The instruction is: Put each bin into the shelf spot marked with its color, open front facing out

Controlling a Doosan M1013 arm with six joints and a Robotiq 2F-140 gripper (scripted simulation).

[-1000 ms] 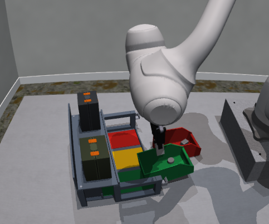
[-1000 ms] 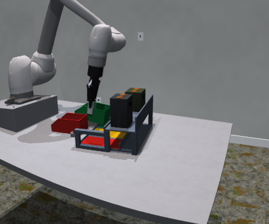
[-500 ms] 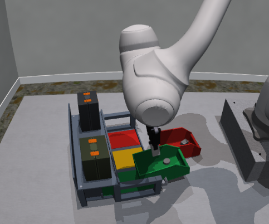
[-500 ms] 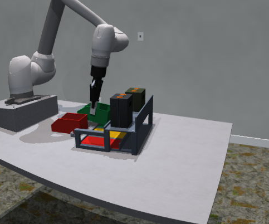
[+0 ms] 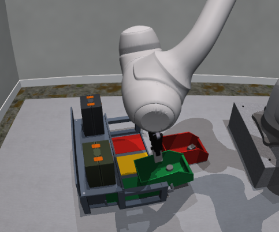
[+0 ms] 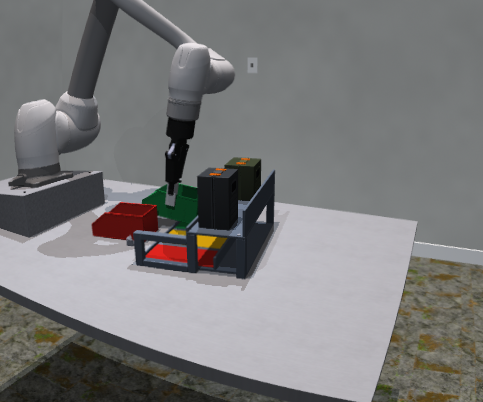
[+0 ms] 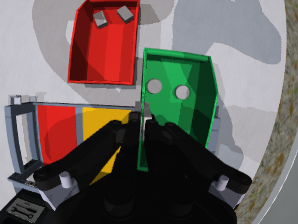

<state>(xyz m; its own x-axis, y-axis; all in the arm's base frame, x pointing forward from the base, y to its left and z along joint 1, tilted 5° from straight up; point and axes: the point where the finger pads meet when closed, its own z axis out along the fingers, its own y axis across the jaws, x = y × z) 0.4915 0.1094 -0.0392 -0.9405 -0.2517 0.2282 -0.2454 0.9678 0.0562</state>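
Right now the green bin is 40 mm to the left of my hand, 40 mm below it and 20 mm behind it. From my hand the other things lie so: red bin 110 mm behind, 90 mm to the right, 70 mm below.
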